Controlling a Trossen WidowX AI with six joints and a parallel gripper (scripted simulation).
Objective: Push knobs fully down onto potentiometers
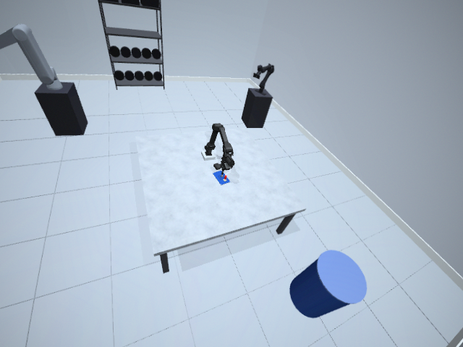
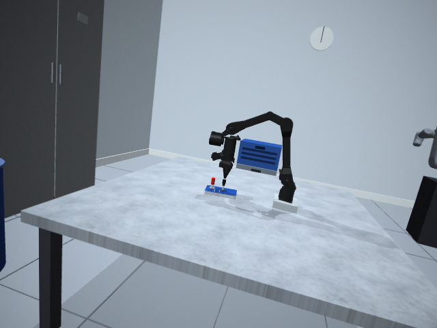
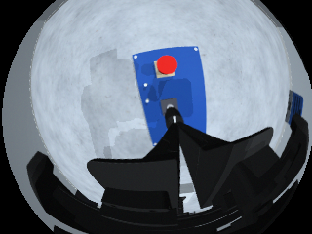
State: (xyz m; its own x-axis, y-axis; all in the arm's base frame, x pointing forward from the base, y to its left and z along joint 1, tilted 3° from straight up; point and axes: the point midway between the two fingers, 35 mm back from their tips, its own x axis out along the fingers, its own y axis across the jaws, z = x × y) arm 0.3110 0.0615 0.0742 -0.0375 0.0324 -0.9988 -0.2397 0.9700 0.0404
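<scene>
Now: gripper tip 20 mm above the black knob. From my gripper tip the other things lie so: red knob 50 mm ahead, 30 mm below, 10 mm to the left.
</scene>
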